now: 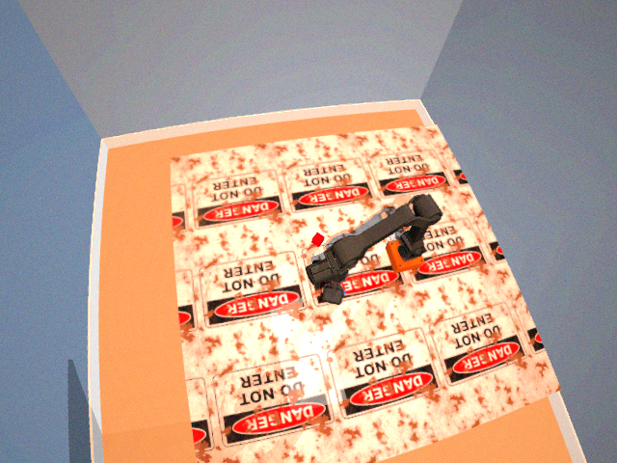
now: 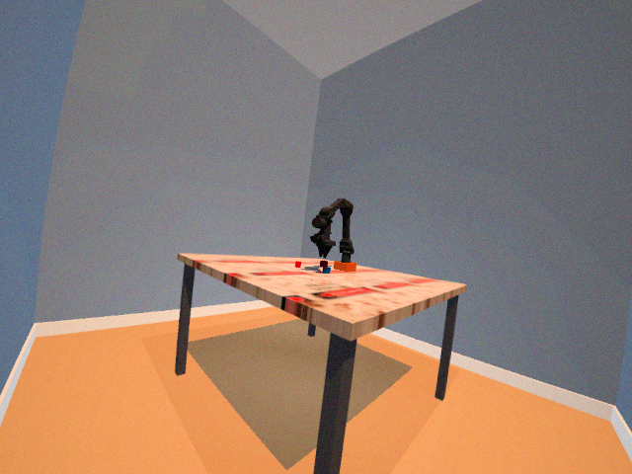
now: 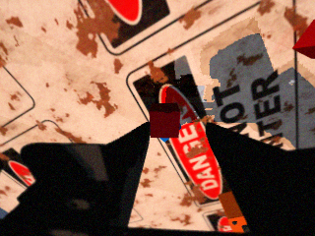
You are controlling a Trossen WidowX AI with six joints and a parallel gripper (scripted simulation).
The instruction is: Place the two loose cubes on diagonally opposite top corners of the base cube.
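The blue base cube is 7 cm below my gripper tip, 2 cm to the left of it and 2 cm behind it.
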